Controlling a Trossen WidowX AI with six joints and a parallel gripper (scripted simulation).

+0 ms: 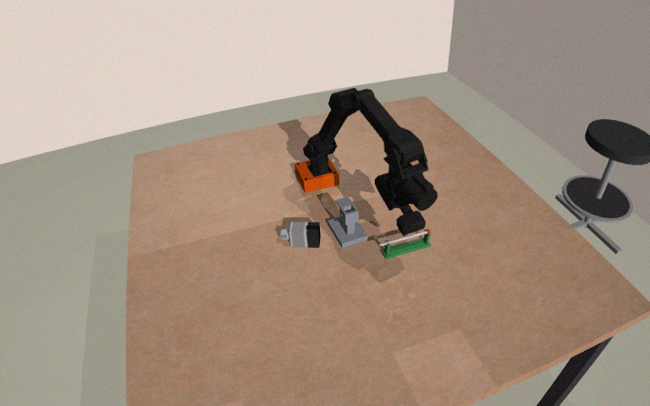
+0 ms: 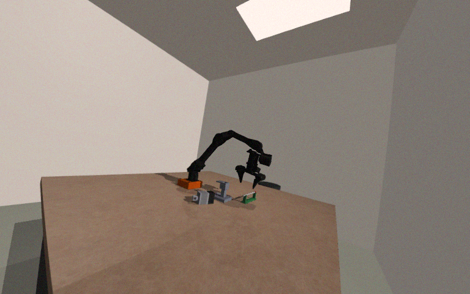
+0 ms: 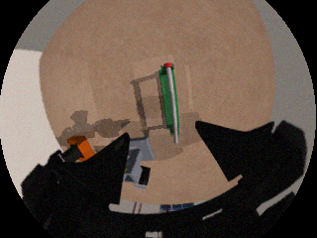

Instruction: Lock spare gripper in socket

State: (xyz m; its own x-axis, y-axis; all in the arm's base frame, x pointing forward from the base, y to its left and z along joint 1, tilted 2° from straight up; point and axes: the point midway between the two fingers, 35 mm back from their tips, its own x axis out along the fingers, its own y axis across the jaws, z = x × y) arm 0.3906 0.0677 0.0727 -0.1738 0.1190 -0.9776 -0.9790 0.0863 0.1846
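Right now the spare gripper is 230 mm to the right of my gripper tip, 130 mm behind it and 60 mm below it. Round my gripper tip: grey mount 110 mm behind, 100 mm to the right, 40 mm below; then green cradle 70 mm below, 20 mm to the left, 20 mm ahead.
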